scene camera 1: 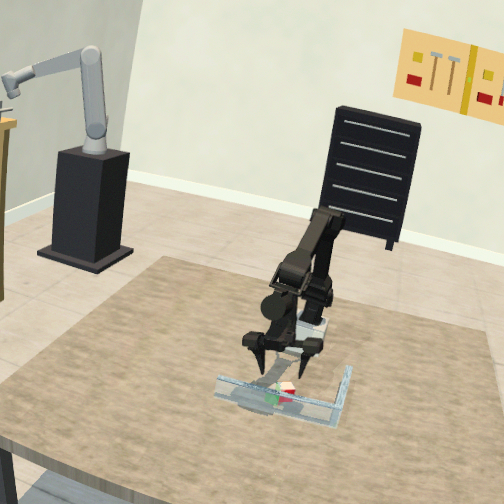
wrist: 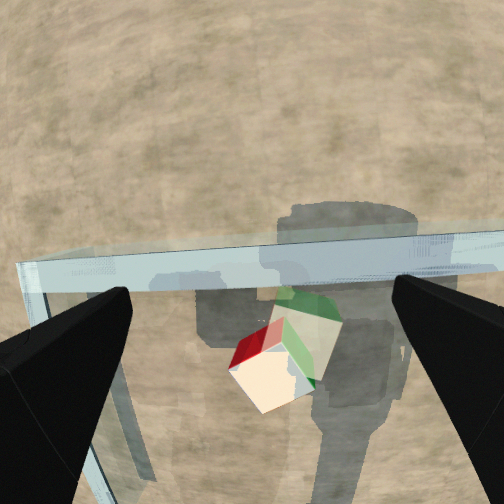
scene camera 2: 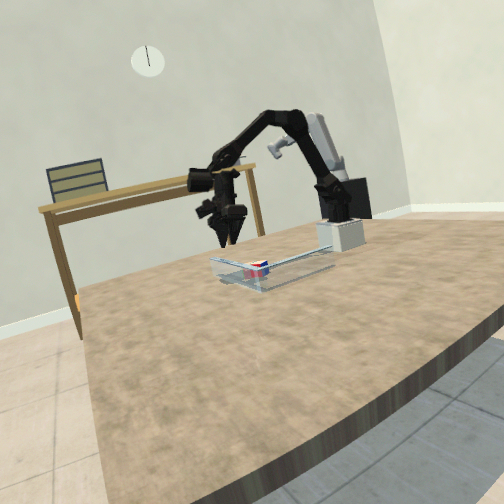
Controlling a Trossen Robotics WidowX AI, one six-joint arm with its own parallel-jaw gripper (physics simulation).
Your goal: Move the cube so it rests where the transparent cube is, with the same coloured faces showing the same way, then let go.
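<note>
The cube (wrist: 268, 368) lies on the table inside the corner of a clear L-shaped rail (wrist: 260, 262), showing cream, red and green faces. It also shows in scene camera 1 (scene camera 1: 287, 390) and in scene camera 2 (scene camera 2: 259, 267). The transparent cube (wrist: 312, 336) overlaps it, offset slightly up and right, with a green top. My gripper (wrist: 260, 395) hangs open above the cube, fingers wide on either side, touching nothing. It also shows in scene camera 1 (scene camera 1: 281, 365) and scene camera 2 (scene camera 2: 229, 237).
The clear rail (scene camera 1: 285, 396) forms an L on the table in front of the arm base (scene camera 2: 340, 233). A black slatted panel (scene camera 1: 373, 176) stands behind the table. A second grey arm on a black pedestal (scene camera 1: 88, 205) stands at the far left.
</note>
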